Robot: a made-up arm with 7 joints. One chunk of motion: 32 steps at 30 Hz.
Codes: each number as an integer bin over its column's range. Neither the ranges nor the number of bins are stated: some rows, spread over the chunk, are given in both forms.
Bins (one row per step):
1: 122 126 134 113 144 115 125
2: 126 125 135 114 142 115 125
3: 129 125 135 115 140 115 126
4: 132 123 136 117 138 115 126
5: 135 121 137 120 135 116 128
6: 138 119 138 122 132 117 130
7: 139 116 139 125 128 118 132
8: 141 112 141 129 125 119 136
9: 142 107 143 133 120 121 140
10: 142 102 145 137 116 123 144
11: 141 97 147 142 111 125 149
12: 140 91 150 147 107 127 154
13: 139 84 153 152 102 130 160
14: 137 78 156 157 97 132 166
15: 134 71 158 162 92 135 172
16: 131 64 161 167 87 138 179
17: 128 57 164 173 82 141 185
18: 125 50 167 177 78 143 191
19: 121 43 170 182 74 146 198
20: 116 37 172 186 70 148 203
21: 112 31 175 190 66 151 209
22: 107 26 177 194 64 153 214
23: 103 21 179 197 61 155 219
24: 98 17 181 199 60 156 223
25: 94 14 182 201 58 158 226
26: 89 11 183 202 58 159 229
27: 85 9 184 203 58 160 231
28: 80 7 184 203 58 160 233
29: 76 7 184 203 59 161 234
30: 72 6 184 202 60 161 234
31: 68 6 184 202 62 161 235
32: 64 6 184 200 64 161 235
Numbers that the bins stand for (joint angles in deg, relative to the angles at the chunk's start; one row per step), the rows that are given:
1: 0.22 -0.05 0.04 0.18 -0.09 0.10 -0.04
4: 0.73 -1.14 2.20 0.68 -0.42 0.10 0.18
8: 1.19 -5.15 7.61 2.19 -1.14 0.87 2.33
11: 1.19 -10.62 14.11 3.82 -1.91 2.02 5.14
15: 0.83 -20.11 26.01 6.33 -2.95 3.94 10.10
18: 0.37 -27.76 35.75 8.21 -3.72 5.48 14.20
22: -0.55 -36.52 46.58 10.35 -4.49 7.40 19.16
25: -1.21 -40.89 51.99 11.22 -4.82 8.36 21.75
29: -2.13 -43.45 54.15 11.47 -4.76 8.94 23.47
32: -2.74 -43.81 54.15 11.10 -4.49 8.94 23.69
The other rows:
2: 0.42 -0.41 1.12 0.31 -0.20 0.10 -0.04
3: 0.58 -0.41 1.12 0.43 -0.31 0.10 0.18
5: 0.88 -1.87 3.28 1.06 -0.59 0.29 0.61
6: 1.04 -2.60 4.36 1.31 -0.75 0.48 1.04
7: 1.09 -3.69 5.45 1.69 -0.97 0.67 1.47
9: 1.24 -6.98 9.78 2.69 -1.41 1.25 3.20
10: 1.24 -8.80 11.94 3.19 -1.63 1.64 4.06
12: 1.14 -12.81 17.35 4.45 -2.13 2.40 6.22
13: 1.09 -15.36 20.60 5.07 -2.40 2.98 7.51
14: 0.98 -17.55 23.85 5.70 -2.67 3.36 8.80
16: 0.68 -22.66 29.26 6.96 -3.22 4.52 11.61
17: 0.53 -25.21 32.51 7.71 -3.50 5.09 12.90
19: 0.17 -30.32 39.00 8.84 -3.94 6.05 15.71
20: -0.09 -32.51 41.16 9.34 -4.16 6.44 16.78
21: -0.29 -34.69 44.41 9.84 -4.38 7.02 18.08
23: -0.75 -38.34 48.74 10.72 -4.65 7.78 20.24
24: -1.00 -39.80 50.91 10.97 -4.71 7.98 21.10
26: -1.46 -41.99 53.07 11.35 -4.82 8.55 22.39
27: -1.67 -42.72 54.15 11.47 -4.82 8.75 22.82
28: -1.92 -43.45 54.15 11.47 -4.82 8.75 23.25
30: -2.33 -43.81 54.15 11.35 -4.71 8.94 23.47
31: -2.53 -43.81 54.15 11.35 -4.60 8.94 23.69

